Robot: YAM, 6 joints.
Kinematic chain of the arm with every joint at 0, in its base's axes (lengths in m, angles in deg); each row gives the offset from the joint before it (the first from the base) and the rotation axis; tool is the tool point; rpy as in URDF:
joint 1: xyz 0 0 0.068 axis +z
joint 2: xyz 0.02 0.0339 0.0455 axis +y
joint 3: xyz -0.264 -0.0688 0 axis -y
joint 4: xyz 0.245 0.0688 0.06 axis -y
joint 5: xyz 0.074 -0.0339 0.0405 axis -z
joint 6: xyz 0.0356 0 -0.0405 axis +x
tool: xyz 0 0 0 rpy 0 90 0
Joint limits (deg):
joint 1: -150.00..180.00
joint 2: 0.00..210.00
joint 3: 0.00..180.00
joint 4: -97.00..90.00
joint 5: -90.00..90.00
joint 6: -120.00..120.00
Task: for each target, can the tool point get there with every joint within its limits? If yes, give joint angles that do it. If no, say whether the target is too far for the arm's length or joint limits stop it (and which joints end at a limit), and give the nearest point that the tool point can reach.
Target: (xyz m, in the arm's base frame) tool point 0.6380 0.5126 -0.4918
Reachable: no: too far | nearest point 0.4108 0.3301 -0.2497 | short by 0.379 m
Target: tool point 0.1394 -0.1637 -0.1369
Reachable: yes | joints -56.34 166.25 65.87 -41.37 -45.25 100.11
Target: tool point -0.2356 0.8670 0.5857
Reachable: no: too far | nearest point -0.1498 0.5513 0.4098 | short by 0.371 m
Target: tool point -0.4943 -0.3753 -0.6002
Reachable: no: too far | nearest point -0.3533 -0.2682 -0.3233 | short by 0.329 m
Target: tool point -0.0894 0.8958 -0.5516
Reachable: no: too far | nearest point -0.0525 0.5261 -0.2476 | short by 0.480 m
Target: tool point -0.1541 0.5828 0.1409
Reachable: yes | joints 102.16 160.82 128.44 45.09 -51.45 -1.95
